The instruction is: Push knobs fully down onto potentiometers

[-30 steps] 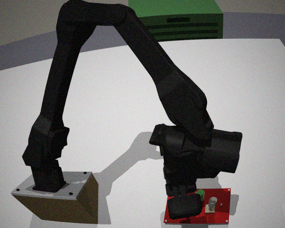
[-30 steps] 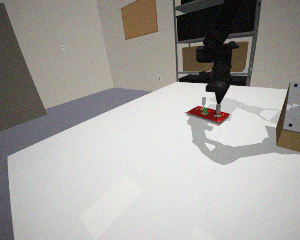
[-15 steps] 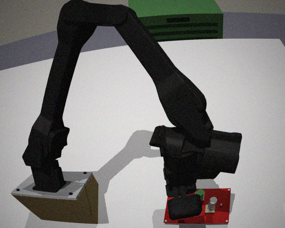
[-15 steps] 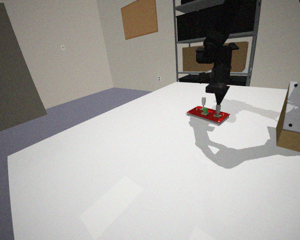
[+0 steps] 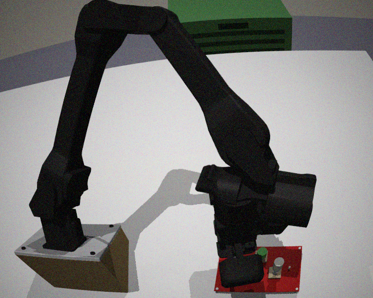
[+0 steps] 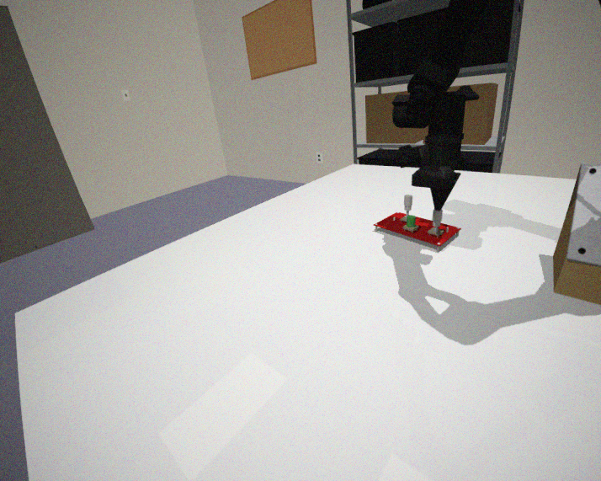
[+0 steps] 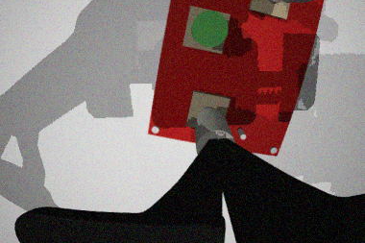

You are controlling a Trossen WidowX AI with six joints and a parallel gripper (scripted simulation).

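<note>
My gripper tip is now 8 cm short of the white knob, 3 cm to the left of it and 1 cm above it.
</note>
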